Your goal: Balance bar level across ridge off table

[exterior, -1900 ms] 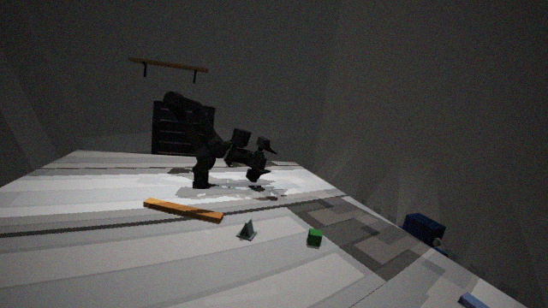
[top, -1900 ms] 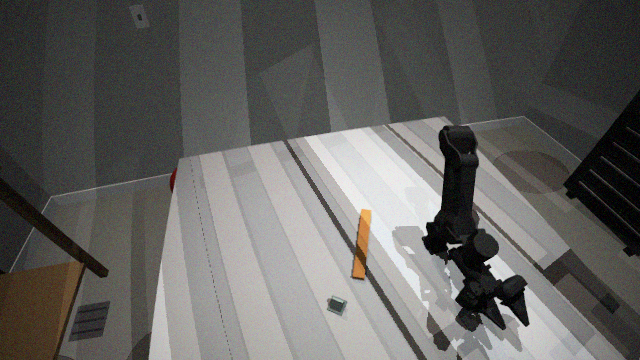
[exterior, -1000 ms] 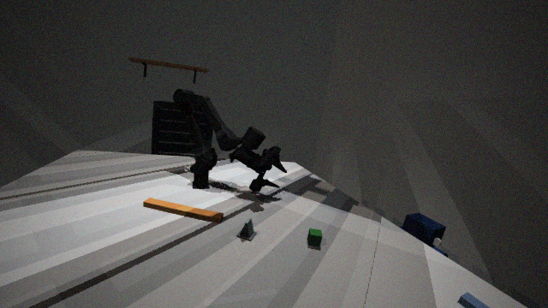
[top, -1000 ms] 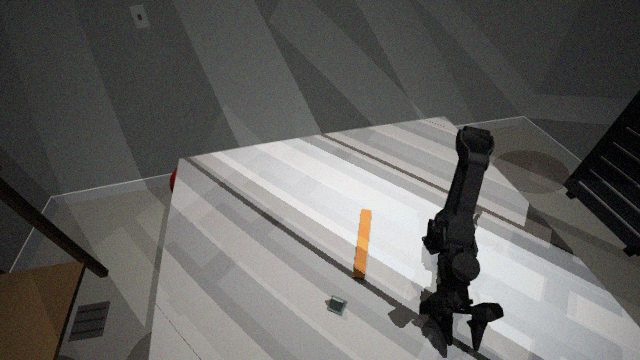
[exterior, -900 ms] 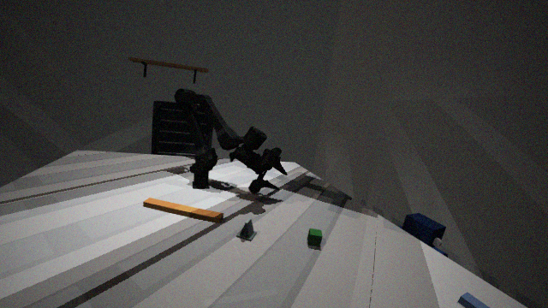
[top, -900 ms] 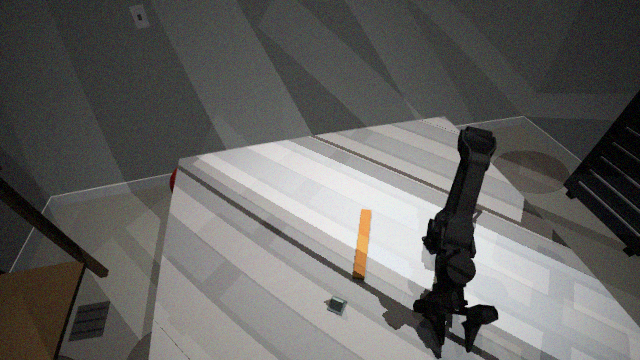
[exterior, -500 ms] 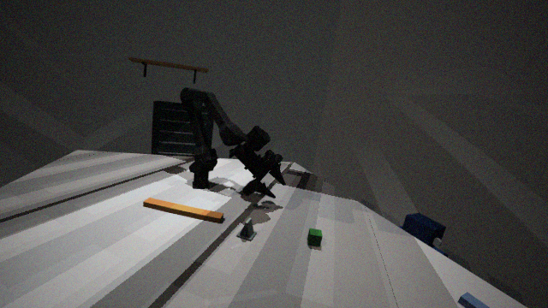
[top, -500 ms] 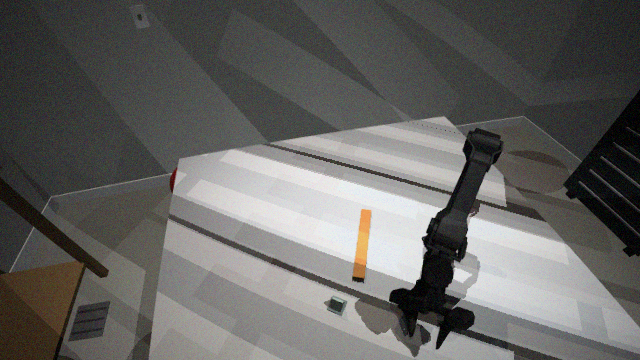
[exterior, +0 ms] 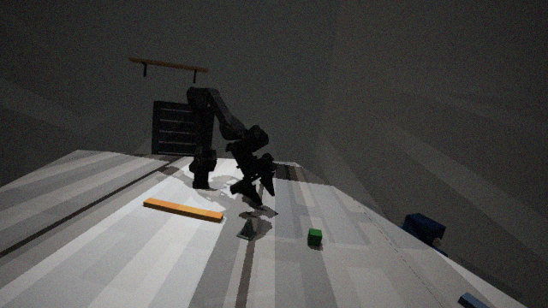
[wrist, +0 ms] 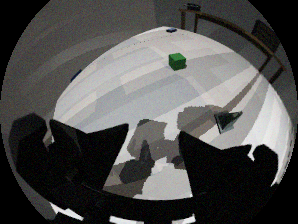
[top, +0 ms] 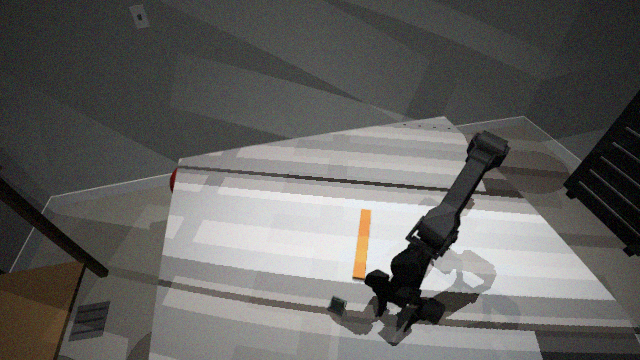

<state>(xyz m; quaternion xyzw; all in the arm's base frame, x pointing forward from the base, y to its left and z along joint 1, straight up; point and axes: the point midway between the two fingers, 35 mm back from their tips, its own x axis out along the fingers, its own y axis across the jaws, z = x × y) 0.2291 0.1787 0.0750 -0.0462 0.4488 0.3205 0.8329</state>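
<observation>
My gripper tip is 26 cm to the left of the orange wooden bar, 4 cm above it and 2 cm past it. From my gripper tip the other things lie so: green cube (17 cm ahead, 8 cm to the left, 3 cm below).
</observation>
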